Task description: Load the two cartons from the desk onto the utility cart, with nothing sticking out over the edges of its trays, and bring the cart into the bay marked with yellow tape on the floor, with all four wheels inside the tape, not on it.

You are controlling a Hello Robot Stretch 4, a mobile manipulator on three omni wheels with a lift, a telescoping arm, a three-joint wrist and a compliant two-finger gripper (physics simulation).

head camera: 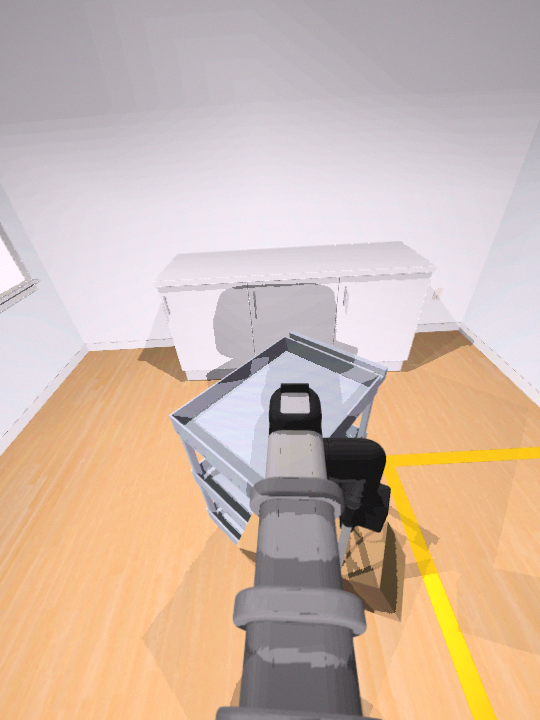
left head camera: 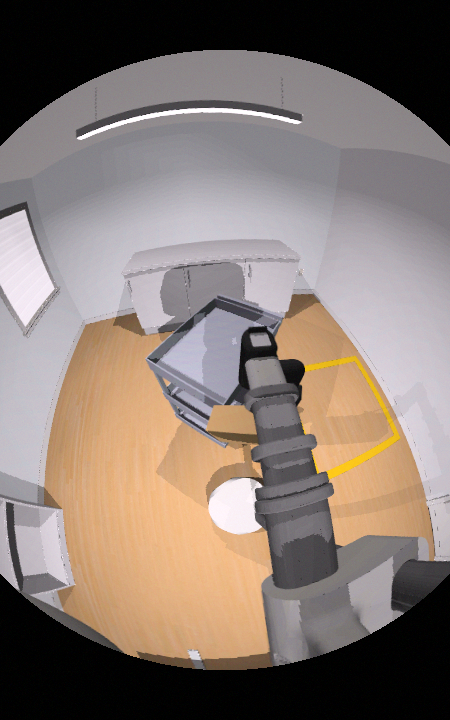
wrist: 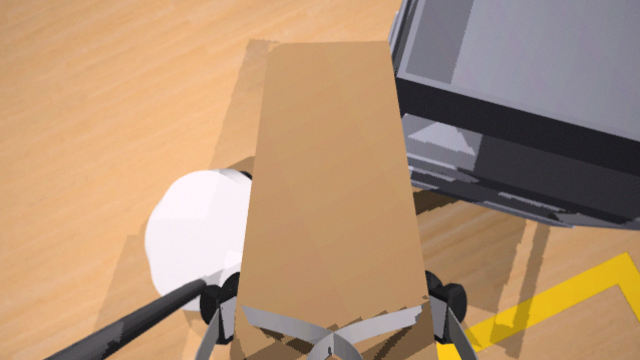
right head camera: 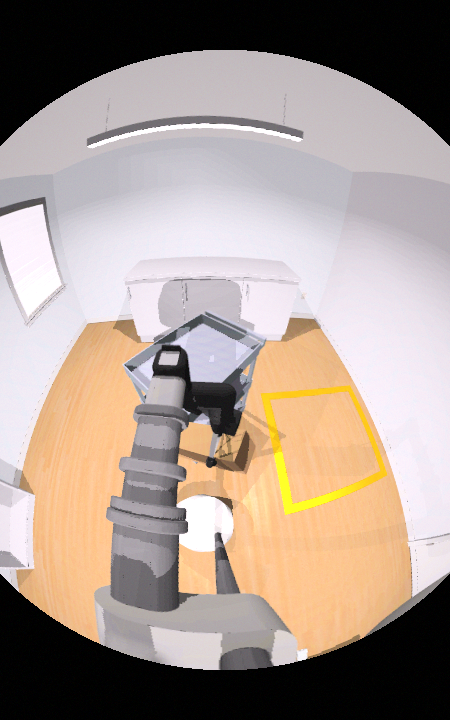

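Pixels of known places: gripper, fingertip midpoint: [wrist: 331, 292] [right head camera: 217, 446]; robot's base at its link origin: [left head camera: 238, 504] [wrist: 232, 235] [right head camera: 202, 521].
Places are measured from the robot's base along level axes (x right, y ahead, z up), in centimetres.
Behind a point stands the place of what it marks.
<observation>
My gripper [wrist: 331, 292] {z 88.8, x 8.7, y 31.6 cm} is shut on a brown carton [head camera: 390, 569] {z 93.5, x 16.4, y 27.8 cm} [left head camera: 233, 420] {z 87.7, x -2.4, y 35.0 cm} [right head camera: 241, 452] {z 94.5, x 15.8, y 27.6 cm} [wrist: 330, 175] {z 89.4, x 1.1, y 34.6 cm}, with one fingertip on each side of it. The carton is held above the floor at the near side of the grey three-tray utility cart [head camera: 222, 456] {z 76.6, x -22.2, y 61.2 cm} [left head camera: 185, 384] {z 82.6, x -20.3, y 55.2 cm} [right head camera: 236, 327] {z 82.3, x 19.3, y 106.2 cm} [wrist: 500, 122] {z 79.5, x 1.7, y 52.3 cm}. In the wrist view its far right edge overlaps the cart's corner; whether they touch cannot be told. No carton shows on the visible part of the top tray; the lower trays are mostly hidden. The cart stands left of the yellow tape [head camera: 441, 604] {z -2.7, x 61.1, y 45.2 cm} [left head camera: 360, 456] {z -2.7, x 113.3, y 11.6 cm} [right head camera: 307, 392] {z -2.8, x 104.0, y 116.8 cm} [wrist: 550, 298] {z -2.7, x 56.7, y 88.4 cm}. The desk and second carton do not show.
A long white cabinet [head camera: 290, 264] [left head camera: 212, 250] [right head camera: 212, 267] stands against the back wall behind the cart. A white round shape [left head camera: 236, 505] {z 18.7, x -2.3, y 0.7 cm} [right head camera: 206, 523] {z 18.7, x 3.4, y 0.2 cm} [wrist: 200, 230] {z 18.7, x -4.1, y -2.1 cm} is low beneath my arm. A white open shelf unit [left head camera: 63, 541] {z 0.3, x -155.9, y -52.5 cm} is at the left wall.
</observation>
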